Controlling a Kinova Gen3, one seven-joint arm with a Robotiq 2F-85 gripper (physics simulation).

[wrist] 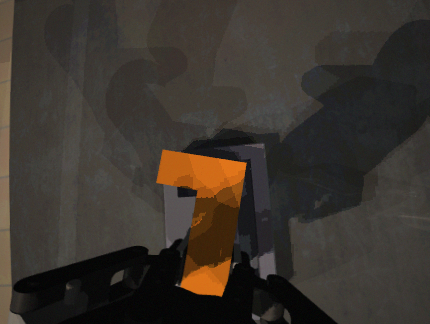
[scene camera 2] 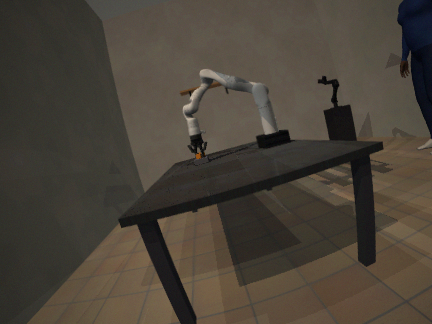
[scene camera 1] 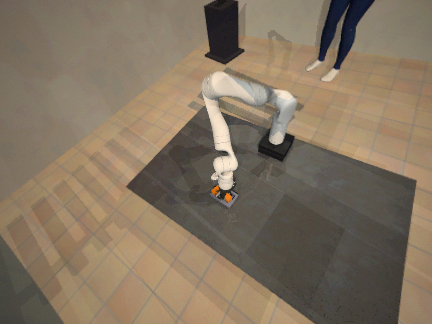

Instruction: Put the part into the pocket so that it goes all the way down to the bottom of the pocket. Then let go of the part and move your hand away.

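Places are measured from the arm's base along level axes (x left, y up, z ahead), in centimetres.
Where they show: gripper, fingertip midpoint: (wrist: 211, 250) (scene camera 1: 225, 196); arm's base at its link origin: (scene camera 2: 271, 132) (scene camera 1: 275, 138).
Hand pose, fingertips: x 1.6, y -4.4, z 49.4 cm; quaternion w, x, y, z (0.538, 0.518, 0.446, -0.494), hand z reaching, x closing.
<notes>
Things, the pixels of their top centre, and the offset from my fingertips. "*": a spot on its surface instead. Level surfaces: height alone.
- orange part at its top centre: (wrist: 187, 236) (scene camera 1: 221, 193) (scene camera 2: 197, 153) dz +1.2, dx -2.0, dy +3.4 cm
- grey pocket block at its top centre: (wrist: 216, 230) (scene camera 1: 224, 194) (scene camera 2: 201, 157) dz -0.4, dx -1.7, dy +0.2 cm
- Dark pocket opening at a spot on its surface: (wrist: 186, 192) * dz +3.2, dx -4.4, dy -2.5 cm
- dark table top at its surface level: dy -3.5 cm
The orange part (scene camera 1: 228, 198) (scene camera 2: 199, 156) (wrist: 216, 220) is a bar with a side arm at its far end, pointing left in the wrist view. My gripper (scene camera 1: 223, 194) (scene camera 2: 198, 152) (wrist: 211, 250) is shut on the bar, near the end closest to the hand. The part is over the grey pocket block (scene camera 1: 230, 205) (scene camera 2: 203, 161) (wrist: 176, 220) and looks turned slightly against the block's edges. Dark pocket opening (wrist: 186, 192) shows below the side arm and along the bar's right side. The part hides most of the pocket, and its depth and any contact cannot be told.
The block stands on the dark table top (scene camera 1: 310, 165) (scene camera 2: 240, 172), near its edge. The arm's black base (scene camera 1: 276, 145) (scene camera 2: 273, 138) is on the same table. A black pedestal (scene camera 1: 222, 30) (scene camera 2: 340, 123) and a standing person (scene camera 1: 340, 35) (scene camera 2: 419, 65) are beyond the table.
</notes>
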